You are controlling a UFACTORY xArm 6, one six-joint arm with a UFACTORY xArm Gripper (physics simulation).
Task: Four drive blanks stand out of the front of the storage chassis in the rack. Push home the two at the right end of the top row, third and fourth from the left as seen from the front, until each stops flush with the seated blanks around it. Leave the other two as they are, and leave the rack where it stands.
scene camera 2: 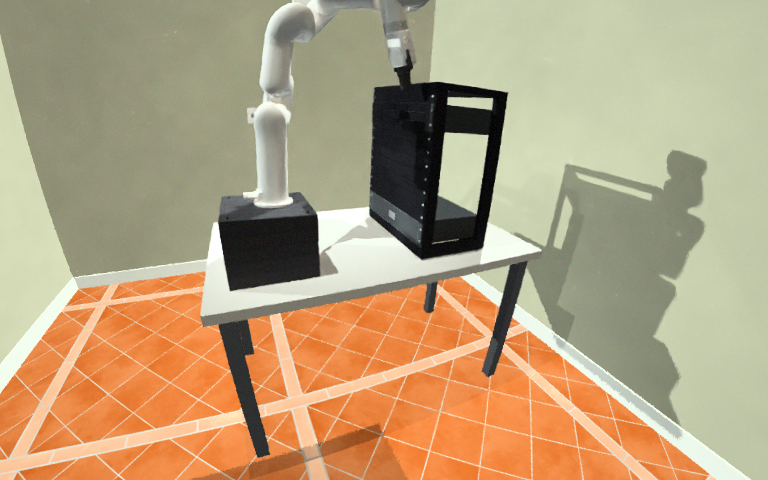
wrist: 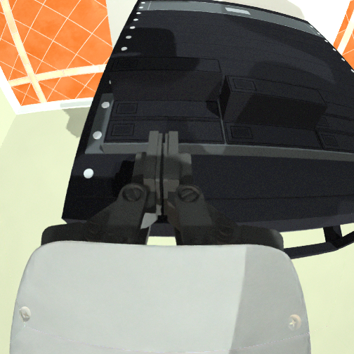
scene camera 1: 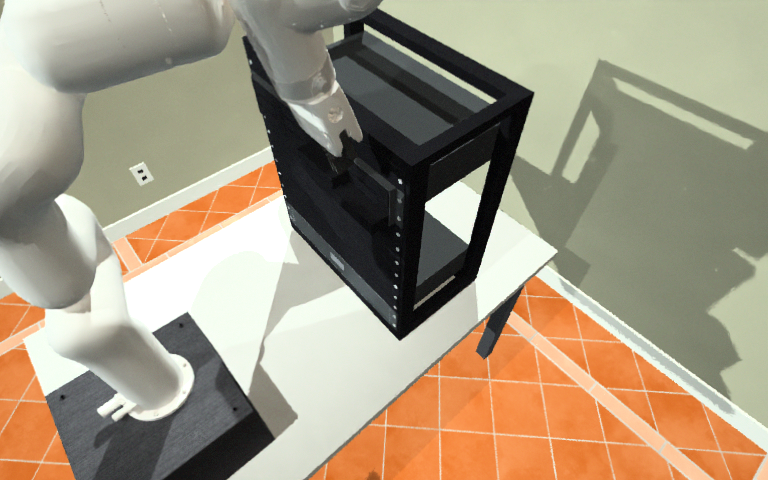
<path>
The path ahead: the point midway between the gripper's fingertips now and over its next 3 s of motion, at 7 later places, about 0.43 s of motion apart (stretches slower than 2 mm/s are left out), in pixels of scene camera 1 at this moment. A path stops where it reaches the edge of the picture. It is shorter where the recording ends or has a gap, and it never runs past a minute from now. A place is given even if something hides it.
My gripper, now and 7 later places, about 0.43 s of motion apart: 343,166; 337,158; 306,131; 276,106; 257,91; 263,104; 269,117; 275,128
</path>
